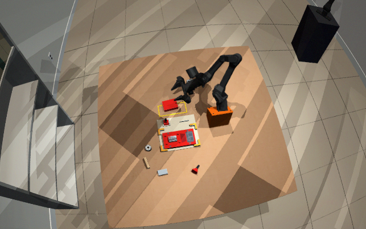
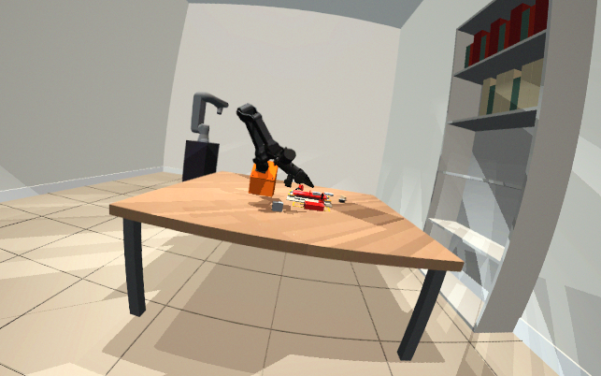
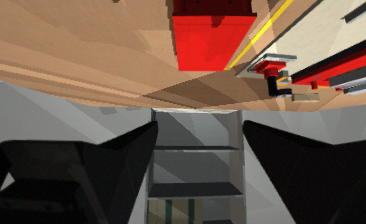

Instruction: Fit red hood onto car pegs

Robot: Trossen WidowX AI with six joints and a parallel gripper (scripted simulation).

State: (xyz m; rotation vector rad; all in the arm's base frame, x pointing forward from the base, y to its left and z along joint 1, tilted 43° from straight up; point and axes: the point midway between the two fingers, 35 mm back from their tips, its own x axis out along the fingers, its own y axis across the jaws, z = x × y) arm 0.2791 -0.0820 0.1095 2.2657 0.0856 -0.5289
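The red hood is 20 mm ahead of my gripper tip, 20 mm to the left of it and 100 mm below it. From my gripper tip the other things lie so: wooden dowel (170 mm ahead, 420 mm to the left, 100 mm below).
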